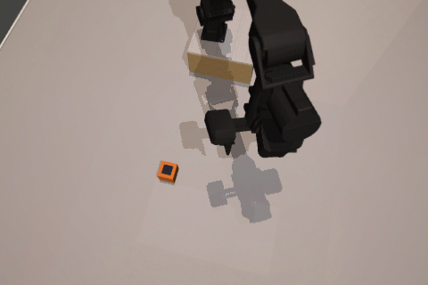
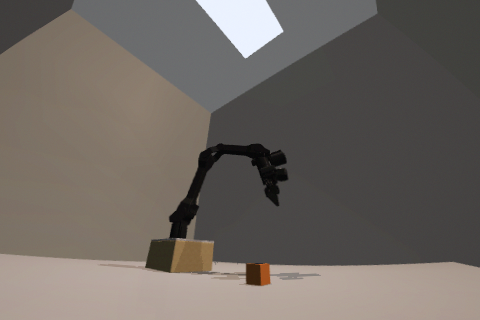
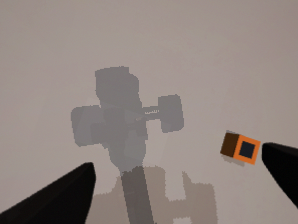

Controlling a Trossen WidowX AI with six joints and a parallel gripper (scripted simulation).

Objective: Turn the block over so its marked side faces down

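My gripper tip is now 10 mm short of the block, 190 mm to the left of it and 200 mm above it.
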